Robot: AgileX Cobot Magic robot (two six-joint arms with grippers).
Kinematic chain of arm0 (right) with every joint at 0, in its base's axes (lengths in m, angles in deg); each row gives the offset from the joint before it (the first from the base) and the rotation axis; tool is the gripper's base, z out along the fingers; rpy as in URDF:
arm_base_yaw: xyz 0 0 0.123 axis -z
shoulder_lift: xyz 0 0 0 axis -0.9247 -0.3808 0
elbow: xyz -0.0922 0.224 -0.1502 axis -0.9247 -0.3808 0
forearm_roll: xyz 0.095 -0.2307 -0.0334 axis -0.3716 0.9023 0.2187
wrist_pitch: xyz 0 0 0 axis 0.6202 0.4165 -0.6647
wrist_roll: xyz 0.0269 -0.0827 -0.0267 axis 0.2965 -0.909 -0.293
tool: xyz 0 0 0 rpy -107.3 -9.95 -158.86
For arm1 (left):
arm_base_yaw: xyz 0 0 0.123 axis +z
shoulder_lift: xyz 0 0 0 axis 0.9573 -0.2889 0
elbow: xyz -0.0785 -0.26 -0.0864 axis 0.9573 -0.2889 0
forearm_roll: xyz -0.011 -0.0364 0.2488 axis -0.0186 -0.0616 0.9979
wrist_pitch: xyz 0 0 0 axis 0.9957 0.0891 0.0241
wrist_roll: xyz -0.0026 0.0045 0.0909 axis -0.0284 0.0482 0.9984
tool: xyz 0 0 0 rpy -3.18 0.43 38.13
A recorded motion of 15 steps. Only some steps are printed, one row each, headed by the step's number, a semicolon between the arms.
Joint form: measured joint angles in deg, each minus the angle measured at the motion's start. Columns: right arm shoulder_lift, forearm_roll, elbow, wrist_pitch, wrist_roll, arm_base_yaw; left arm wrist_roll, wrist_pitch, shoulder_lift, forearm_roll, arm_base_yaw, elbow.
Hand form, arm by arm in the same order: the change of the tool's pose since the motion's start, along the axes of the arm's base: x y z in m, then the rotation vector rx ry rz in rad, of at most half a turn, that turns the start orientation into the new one. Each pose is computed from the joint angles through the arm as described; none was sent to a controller.
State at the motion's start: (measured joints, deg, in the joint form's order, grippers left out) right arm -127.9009 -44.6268 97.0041 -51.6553 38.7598 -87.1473; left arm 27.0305 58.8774 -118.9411 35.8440 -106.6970 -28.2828
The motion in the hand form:
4: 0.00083 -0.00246 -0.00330 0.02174 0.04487 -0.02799; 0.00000 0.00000 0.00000 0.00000 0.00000 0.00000
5: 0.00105 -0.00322 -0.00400 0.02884 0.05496 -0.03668; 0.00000 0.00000 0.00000 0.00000 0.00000 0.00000
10: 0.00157 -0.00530 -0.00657 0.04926 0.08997 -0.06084; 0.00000 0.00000 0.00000 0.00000 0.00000 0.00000
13: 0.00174 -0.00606 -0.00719 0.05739 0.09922 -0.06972; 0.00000 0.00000 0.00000 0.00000 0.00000 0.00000
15: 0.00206 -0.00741 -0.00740 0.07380 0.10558 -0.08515; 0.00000 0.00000 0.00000 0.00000 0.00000 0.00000
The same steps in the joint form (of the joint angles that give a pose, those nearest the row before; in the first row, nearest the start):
4: 0.00 -2.44 0.00 2.02 0.19 0.00; 0.00 0.00 0.00 0.00 0.00 0.00
5: 0.00 -3.20 0.00 2.43 0.19 0.00; 0.00 0.00 0.00 0.00 0.00 0.00
10: 0.00 -5.38 0.00 3.94 0.28 0.00; 0.00 0.00 0.00 0.00 0.00 0.00
13: 0.00 -6.18 0.00 4.29 0.28 0.00; 0.00 0.00 0.00 0.00 0.00 0.00
15: 0.00 -7.52 0.00 4.32 0.28 0.00; 0.00 0.00 0.00 0.00 0.00 0.00

